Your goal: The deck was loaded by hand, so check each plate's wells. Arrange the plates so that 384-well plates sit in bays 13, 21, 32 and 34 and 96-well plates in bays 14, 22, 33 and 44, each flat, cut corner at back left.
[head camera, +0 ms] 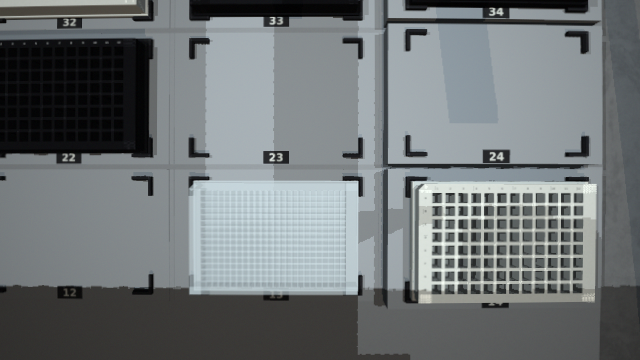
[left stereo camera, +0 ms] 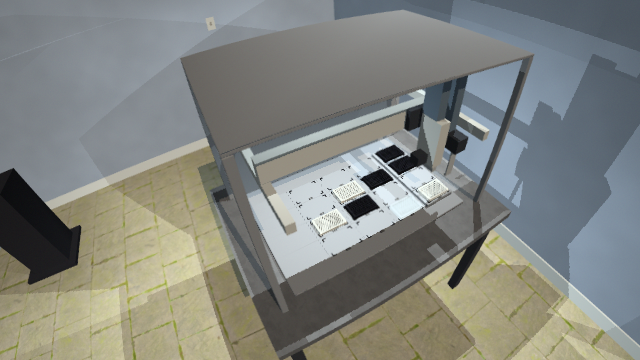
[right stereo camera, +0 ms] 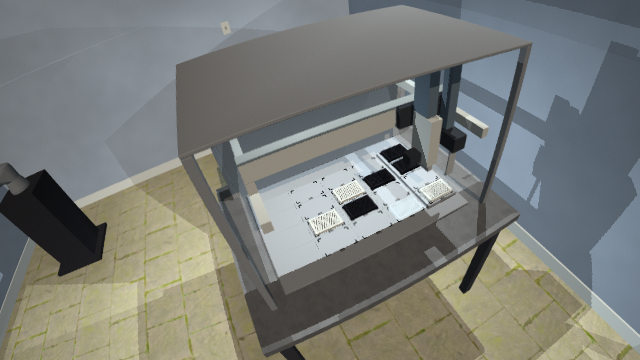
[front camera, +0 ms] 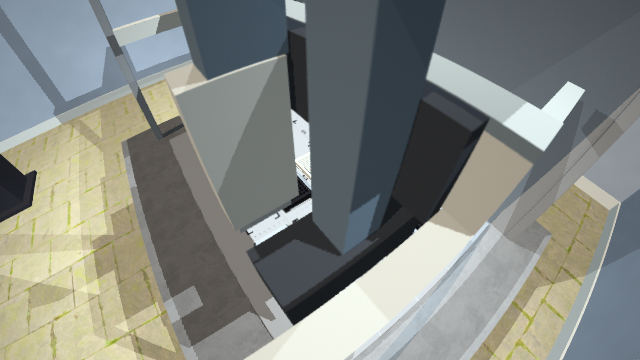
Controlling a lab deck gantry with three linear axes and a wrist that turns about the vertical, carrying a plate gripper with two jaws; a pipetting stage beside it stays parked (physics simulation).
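Seen in the pictures: gripper, fingertip midpoint: (left stereo camera: 438,167) (right stereo camera: 439,166); robot's base, link origin: (left stereo camera: 333,255) (right stereo camera: 327,255).
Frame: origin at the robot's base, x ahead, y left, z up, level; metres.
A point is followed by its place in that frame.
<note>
In the head view, a clear 384-well plate (head camera: 274,237) {x 0.393, y 0.044, z 0.014 m} lies flat in bay 13, cut corner back left. A white 96-well plate (head camera: 507,242) {x 0.556, y 0.044, z 0.029 m} (left stereo camera: 433,190) {x 0.550, y 0.035, z 0.029 m} (right stereo camera: 436,191) {x 0.551, y 0.033, z 0.026 m} lies in bay 14, cut corner back left. A black 96-well plate (head camera: 62,95) {x 0.235, y 0.149, z 0.014 m} (left stereo camera: 361,207) {x 0.221, y 0.140, z 0.013 m} is in bay 22. White plates stand in bay 21 and bay 32, black ones in bays 33, 34 and 44; their wells are too small to read in the stereo views. My gripper (left stereo camera: 450,164) {x 0.556, y 0.043, z 0.160 m} (right stereo camera: 450,164) {x 0.556, y 0.043, z 0.160 m} hangs right of the deck, behind the bay 14 plate; its jaw opening is hidden.
A pale column (front camera: 237,145) {x 0.453, y 0.001, z 0.397 m} (left stereo camera: 434,145) {x 0.407, y -0.021, z 0.376 m} and a small black box (left stereo camera: 419,157) stand left of the gripper, the box over bay 34's area. Gantry rails flank the deck, with a canopy (left stereo camera: 350,75) {x 0.086, y 0.020, z 0.691 m} above. Bays 12, 23 and 24 hold no plate.
</note>
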